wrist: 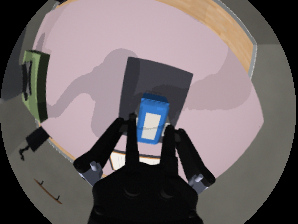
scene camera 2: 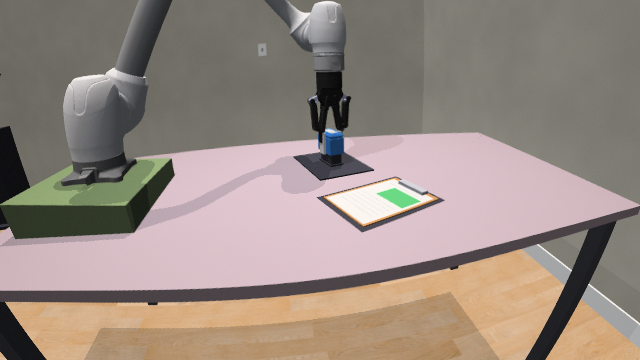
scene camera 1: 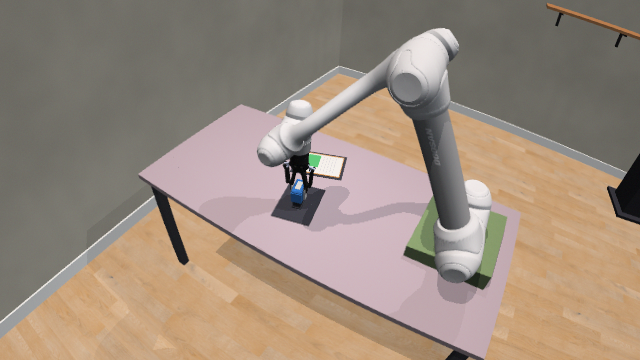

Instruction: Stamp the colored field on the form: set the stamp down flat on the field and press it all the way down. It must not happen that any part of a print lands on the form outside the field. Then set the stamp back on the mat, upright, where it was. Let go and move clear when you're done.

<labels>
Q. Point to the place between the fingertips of my gripper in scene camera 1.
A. At 299, 196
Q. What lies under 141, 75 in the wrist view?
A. A dark mat.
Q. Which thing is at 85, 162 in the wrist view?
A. My gripper.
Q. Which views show my gripper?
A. The wrist view, scene camera 2 and scene camera 1: all of them.
</labels>
